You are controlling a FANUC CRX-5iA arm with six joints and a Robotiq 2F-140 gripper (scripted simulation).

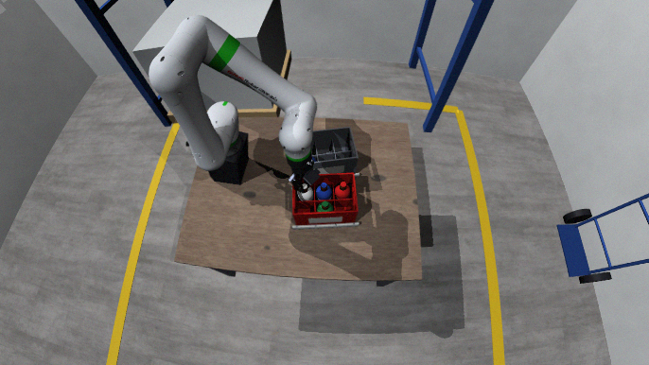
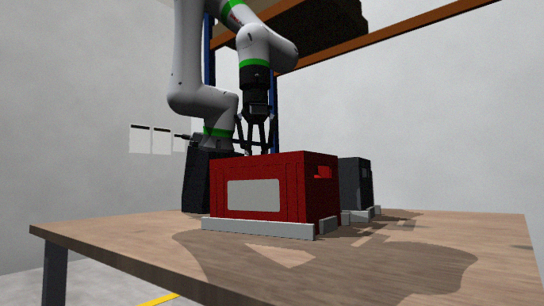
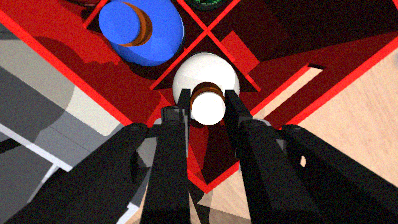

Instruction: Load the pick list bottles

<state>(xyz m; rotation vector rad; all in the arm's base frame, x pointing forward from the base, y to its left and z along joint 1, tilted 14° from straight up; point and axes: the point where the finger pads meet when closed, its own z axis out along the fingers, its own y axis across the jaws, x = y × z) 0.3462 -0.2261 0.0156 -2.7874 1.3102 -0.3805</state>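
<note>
My gripper is now 80 mm above the white bottle. From my hand the other things lie so: red crate (80 mm ahead, 50 mm to the right, 90 mm below); green bottle (80 mm ahead, 100 mm to the right, 80 mm below); blue bottle (40 mm ahead, 150 mm to the left, 80 mm below).
</note>
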